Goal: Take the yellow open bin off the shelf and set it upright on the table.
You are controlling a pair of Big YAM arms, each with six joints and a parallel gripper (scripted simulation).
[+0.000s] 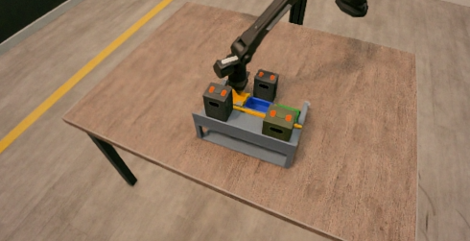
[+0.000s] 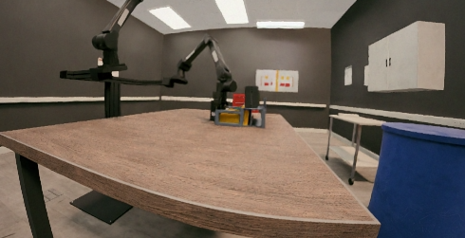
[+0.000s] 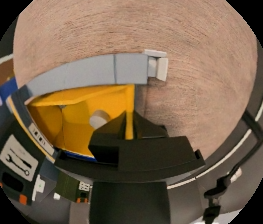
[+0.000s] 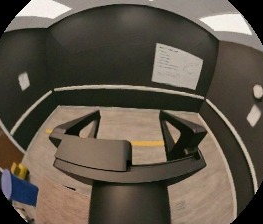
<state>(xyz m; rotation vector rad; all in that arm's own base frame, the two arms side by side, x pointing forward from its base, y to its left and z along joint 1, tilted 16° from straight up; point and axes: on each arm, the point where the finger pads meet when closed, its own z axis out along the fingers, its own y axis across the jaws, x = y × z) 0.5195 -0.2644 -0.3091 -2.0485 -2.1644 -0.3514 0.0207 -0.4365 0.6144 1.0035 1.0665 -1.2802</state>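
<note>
Right now my left hand is 80 mm short of the yellow open bin, 10 mm to the right of it and 10 mm below it. Round my left hand: grey shelf 100 mm ahead, 120 mm to the left, 30 mm above; dark lidded bin 60 mm behind, 100 mm to the left, 20 mm above.
</note>
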